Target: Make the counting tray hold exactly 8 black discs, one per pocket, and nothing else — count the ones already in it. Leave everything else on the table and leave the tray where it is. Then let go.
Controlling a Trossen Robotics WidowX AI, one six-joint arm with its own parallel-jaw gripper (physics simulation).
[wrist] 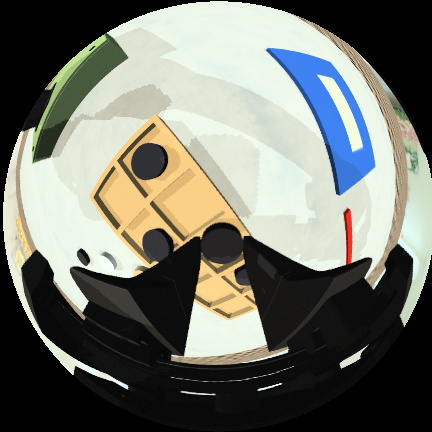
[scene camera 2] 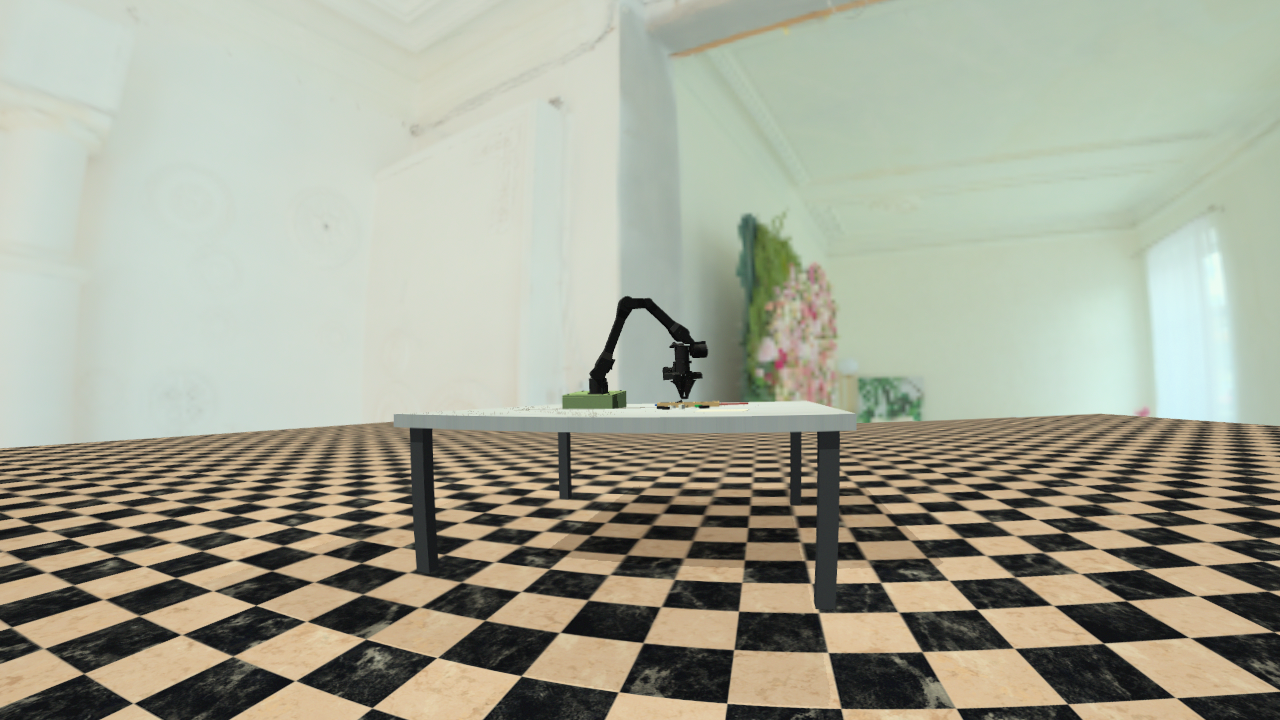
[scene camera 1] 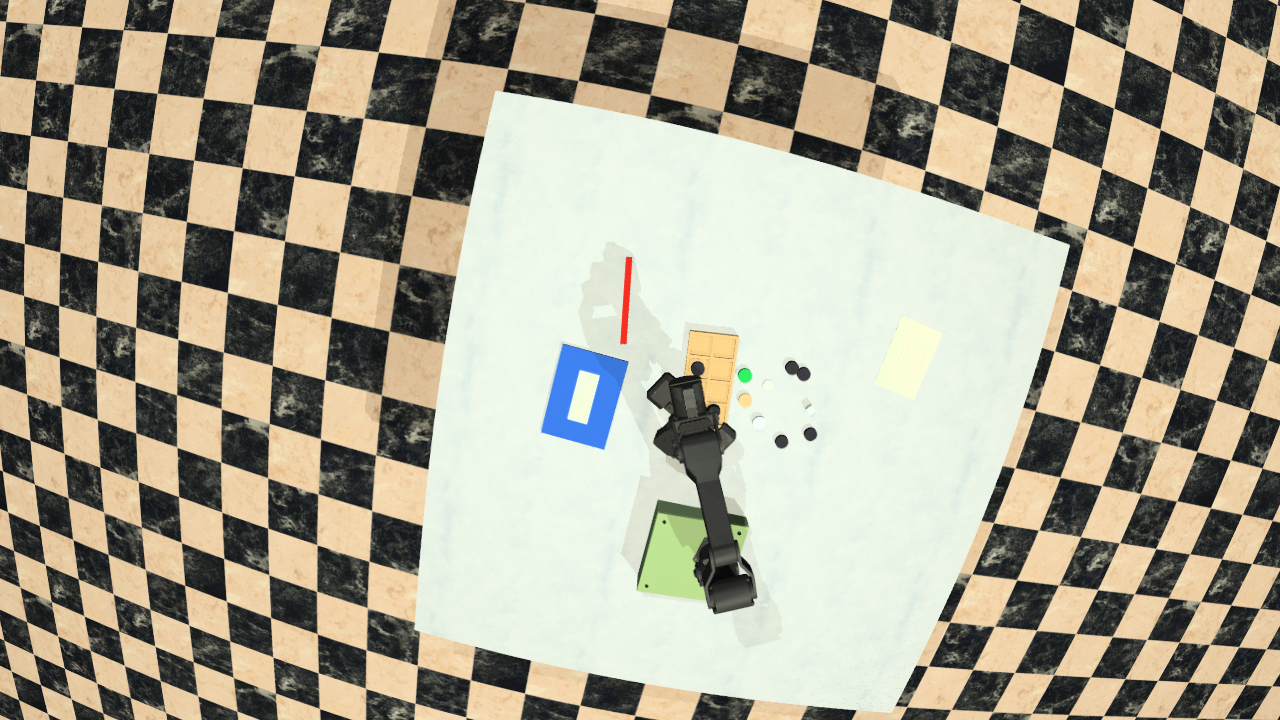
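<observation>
The tan counting tray (scene camera 1: 700, 340) (wrist: 182, 205) is a two-column grid of pockets. Three black discs sit in it: one (wrist: 149, 161) in the pocket row nearest the green base, one (scene camera 1: 713, 410) (wrist: 158, 243) in the middle part, and one (scene camera 1: 697, 368) (wrist: 243, 276) farther along. My gripper (scene camera 2: 685, 396) (wrist: 221, 241) is shut on another black disc (wrist: 222, 250), a little above the tray. The arm hides part of the tray in scene camera 1. Loose black discs (scene camera 1: 791, 367) (scene camera 1: 803, 373) (scene camera 1: 781, 441) (scene camera 1: 810, 434) lie right of the tray.
A green disc (scene camera 1: 744, 375), an orange disc (scene camera 1: 745, 400) and a white disc (scene camera 1: 758, 422) lie beside the tray's right side. A blue frame (scene camera 1: 556, 394) and a red strip (scene camera 1: 626, 300) lie left. A pale yellow sheet (scene camera 1: 907, 358) lies far right. The green base (scene camera 1: 662, 559) is near the arm.
</observation>
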